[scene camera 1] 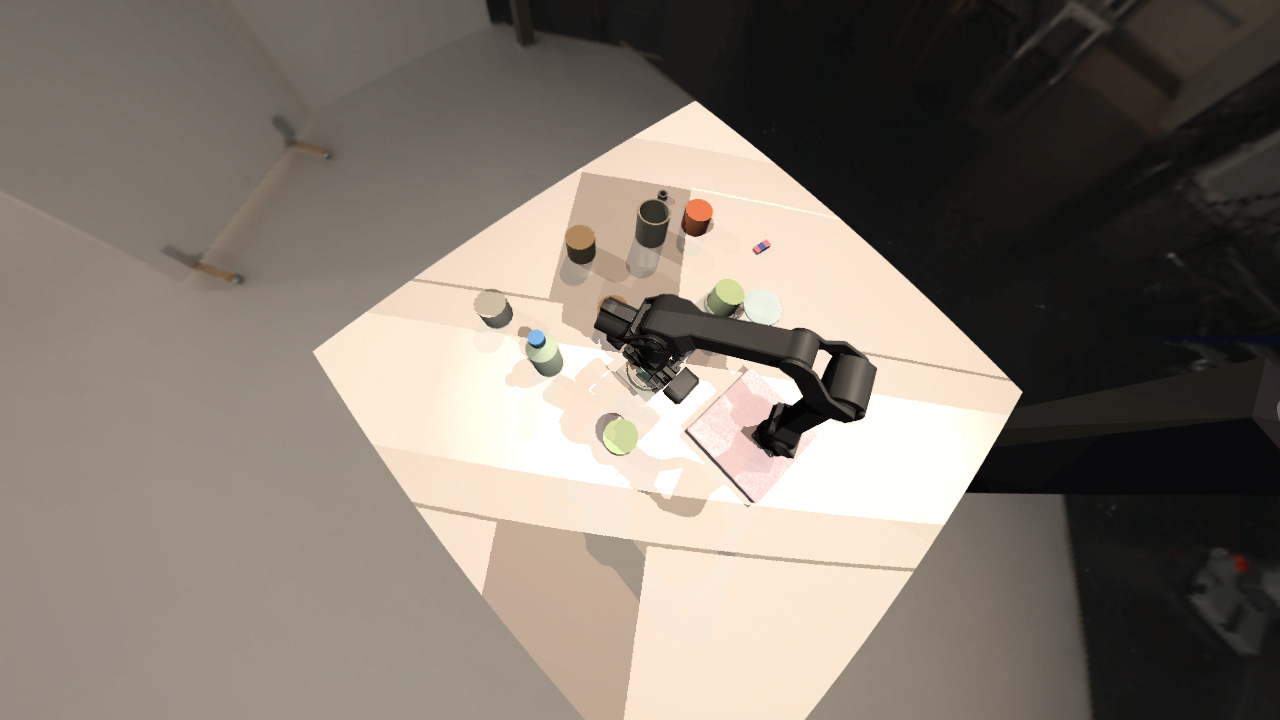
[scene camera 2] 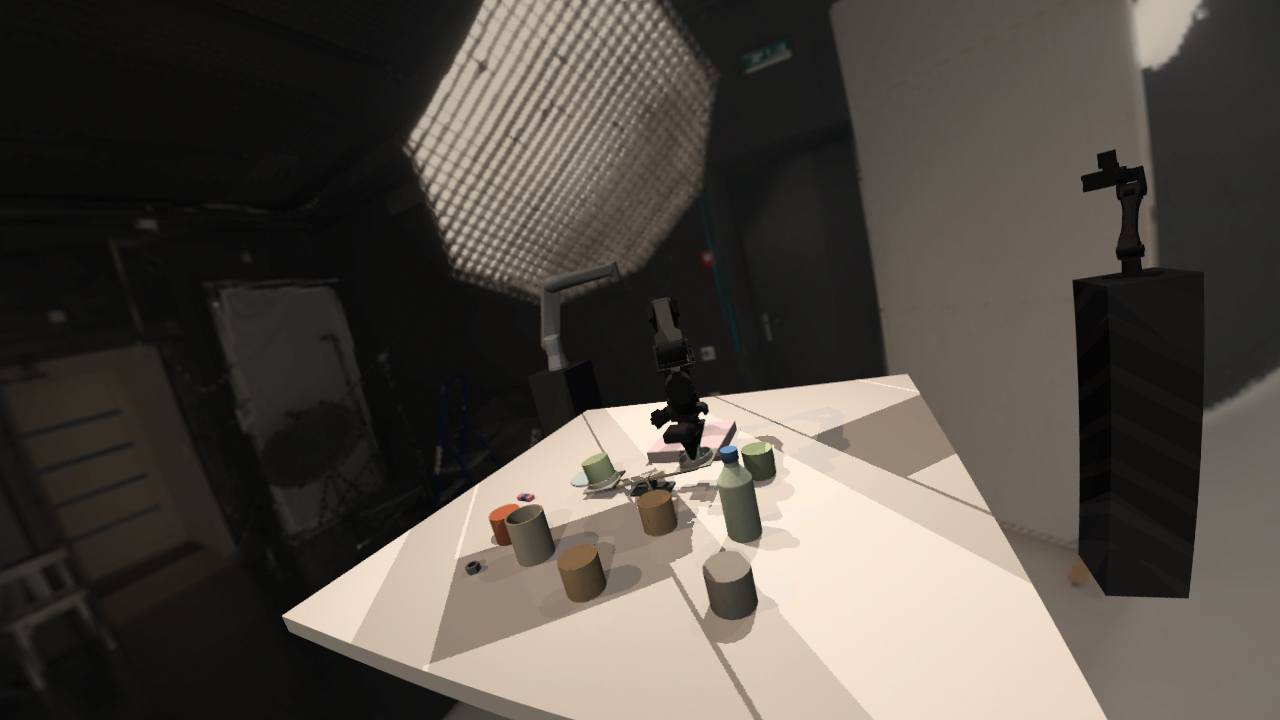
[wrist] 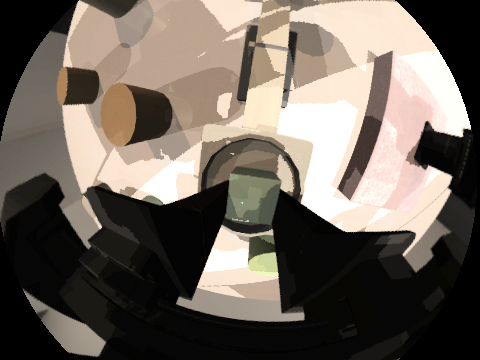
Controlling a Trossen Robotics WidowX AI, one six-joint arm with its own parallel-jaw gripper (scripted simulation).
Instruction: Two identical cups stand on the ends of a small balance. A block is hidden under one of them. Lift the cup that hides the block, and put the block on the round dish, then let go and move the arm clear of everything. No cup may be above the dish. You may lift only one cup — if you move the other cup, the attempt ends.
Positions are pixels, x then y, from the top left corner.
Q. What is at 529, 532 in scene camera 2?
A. A grey mug.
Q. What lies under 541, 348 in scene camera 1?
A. A bottle with blue cap.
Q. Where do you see a grey cylinder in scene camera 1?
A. At 492, 306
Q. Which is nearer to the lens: the bottle with blue cap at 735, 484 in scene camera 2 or the grey cylinder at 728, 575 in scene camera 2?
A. The grey cylinder.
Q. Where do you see a grey mug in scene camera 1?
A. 653, 215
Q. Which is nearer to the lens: the balance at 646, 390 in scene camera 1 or the red cylinder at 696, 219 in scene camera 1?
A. The balance.
